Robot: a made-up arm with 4 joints.
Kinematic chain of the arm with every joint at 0, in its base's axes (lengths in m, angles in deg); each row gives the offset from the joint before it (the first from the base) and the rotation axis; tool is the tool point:
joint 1: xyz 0 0 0.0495 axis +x
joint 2: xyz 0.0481 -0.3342 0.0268 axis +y
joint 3: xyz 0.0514 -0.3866 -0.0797 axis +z
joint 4: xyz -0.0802 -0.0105 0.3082 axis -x
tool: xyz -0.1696 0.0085 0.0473
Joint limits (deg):
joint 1: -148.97..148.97
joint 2: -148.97..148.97
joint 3: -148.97..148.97
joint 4: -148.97..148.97
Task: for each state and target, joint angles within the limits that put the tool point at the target. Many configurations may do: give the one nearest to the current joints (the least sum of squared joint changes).
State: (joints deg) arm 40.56 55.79 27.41 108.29
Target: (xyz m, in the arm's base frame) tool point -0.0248 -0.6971 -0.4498
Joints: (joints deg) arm 55.58 26.93 26.83 110.22
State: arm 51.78 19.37 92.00 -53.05
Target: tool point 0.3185 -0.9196 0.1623
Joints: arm 9.11 6.93 127.78 -57.52
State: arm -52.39 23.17 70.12 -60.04
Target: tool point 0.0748 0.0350 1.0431
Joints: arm -74.91 18.21 54.10 -58.09
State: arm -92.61 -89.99 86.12 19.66
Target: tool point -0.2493 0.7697 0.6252
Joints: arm -137.49 -103.11 110.56 8.49
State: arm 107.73 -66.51 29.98 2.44
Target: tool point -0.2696 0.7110 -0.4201
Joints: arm 146.05 -65.87 31.06 -0.92
